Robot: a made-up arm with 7 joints.
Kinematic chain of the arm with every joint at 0, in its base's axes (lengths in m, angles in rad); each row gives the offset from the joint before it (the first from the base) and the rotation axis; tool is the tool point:
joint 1: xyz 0 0 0 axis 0 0.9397 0.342
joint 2: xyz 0 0 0 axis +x
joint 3: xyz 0 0 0 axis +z
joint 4: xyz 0.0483 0 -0.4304 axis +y
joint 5: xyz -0.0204 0 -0.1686 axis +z
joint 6: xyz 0 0 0 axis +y
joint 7: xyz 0 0 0 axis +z
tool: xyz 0 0 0
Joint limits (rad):
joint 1: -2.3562..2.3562
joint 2: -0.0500..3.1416
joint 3: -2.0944..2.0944
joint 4: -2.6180..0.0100
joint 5: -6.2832..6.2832
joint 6: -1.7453..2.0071
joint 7: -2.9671..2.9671
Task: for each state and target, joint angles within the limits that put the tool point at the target. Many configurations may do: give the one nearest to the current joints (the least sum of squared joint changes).
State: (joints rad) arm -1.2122 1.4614 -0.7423 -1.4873 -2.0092 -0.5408 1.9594
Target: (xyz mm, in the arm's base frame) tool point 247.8 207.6 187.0
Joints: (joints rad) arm -1.3955 1.5246 -0.6384 -2.3534 -2.0092 -0.5408 1.9594
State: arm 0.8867 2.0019 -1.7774 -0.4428 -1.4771 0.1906 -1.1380
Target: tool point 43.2 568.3 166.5
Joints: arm 0.9430 2.1407 -1.1243 -0.6208 -1.4771 0.1906 -1.1380
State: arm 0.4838 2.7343 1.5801 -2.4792 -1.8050 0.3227 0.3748
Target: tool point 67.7 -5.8 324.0
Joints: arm 0.2712 2.6967 1.6830 -2.6157 -1.8050 0.3227 0.3748
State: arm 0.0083 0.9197 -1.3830 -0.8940 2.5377 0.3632 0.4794
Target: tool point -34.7 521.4 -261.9
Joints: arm 0.1371 1.3662 -1.4157 -0.7845 2.5377 0.3632 0.4794
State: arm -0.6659 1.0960 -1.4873 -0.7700 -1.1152 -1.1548 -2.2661
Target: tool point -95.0 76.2 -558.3
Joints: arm 0.1288 0.4460 -1.7060 -0.9571 -1.1152 -1.1548 -2.2661
